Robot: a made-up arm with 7 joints.
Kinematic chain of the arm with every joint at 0, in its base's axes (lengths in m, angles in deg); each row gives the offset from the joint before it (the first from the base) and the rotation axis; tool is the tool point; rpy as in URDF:
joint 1: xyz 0 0 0.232 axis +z
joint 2: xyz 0 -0.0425 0.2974 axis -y
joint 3: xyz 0 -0.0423 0.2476 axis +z
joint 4: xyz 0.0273 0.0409 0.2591 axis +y
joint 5: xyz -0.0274 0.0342 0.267 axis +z
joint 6: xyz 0 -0.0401 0.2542 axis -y
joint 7: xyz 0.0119 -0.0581 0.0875 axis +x
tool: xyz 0 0 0 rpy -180 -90 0
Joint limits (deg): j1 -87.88..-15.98 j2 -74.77..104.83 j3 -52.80..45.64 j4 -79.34..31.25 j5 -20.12..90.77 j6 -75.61..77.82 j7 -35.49..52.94
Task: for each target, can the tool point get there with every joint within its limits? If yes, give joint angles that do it. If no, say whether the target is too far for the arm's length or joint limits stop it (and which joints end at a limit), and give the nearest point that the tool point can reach.
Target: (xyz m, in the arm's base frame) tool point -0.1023 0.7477 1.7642
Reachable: no: too far | nearest point -0.0984 0.5807 1.4896 | short by 0.321 m
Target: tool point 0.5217 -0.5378 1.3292
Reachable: yes | joints -37.64 -46.01 -16.50 -3.31 22.63 50.65 -2.16
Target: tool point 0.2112 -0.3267 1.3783
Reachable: yes | joints -68.86 -52.28 -11.12 -66.59 54.67 -45.82 45.67
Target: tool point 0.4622 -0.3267 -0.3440
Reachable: no: joint limits stop it (at a limit: joint 1, joint 2, joint 4, joint 5) | nearest point 0.1787 0.3501 -0.0599 | short by 0.787 m
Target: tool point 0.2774 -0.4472 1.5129
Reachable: yes | joints -42.64 -19.52 -20.39 8.50 62.11 30.26 18.70
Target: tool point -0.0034 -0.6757 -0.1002
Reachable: no: joint limits stop it (at a limit: joint 2, joint 4, joint 6) | nearest point -0.0049 -0.9837 0.3801 | short by 0.571 m
